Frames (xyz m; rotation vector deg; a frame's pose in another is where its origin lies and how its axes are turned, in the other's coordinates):
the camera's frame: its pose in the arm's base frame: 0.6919 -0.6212 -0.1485 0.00 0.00 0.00
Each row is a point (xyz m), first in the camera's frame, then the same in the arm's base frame.
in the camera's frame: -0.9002 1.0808 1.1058
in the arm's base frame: -0.2083 0.4596 0.9573
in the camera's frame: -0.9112 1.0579 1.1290
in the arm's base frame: -0.2193 0.4367 0.9805
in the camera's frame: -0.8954 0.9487 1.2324
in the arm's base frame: -0.2035 0.3275 1.0839
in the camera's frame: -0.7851 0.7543 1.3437
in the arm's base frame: -0.0932 0.1331 1.1952
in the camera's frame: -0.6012 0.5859 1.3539
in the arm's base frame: 0.0907 -0.0353 1.2054
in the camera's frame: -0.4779 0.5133 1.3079
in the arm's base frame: 0.2140 -0.1079 1.1594
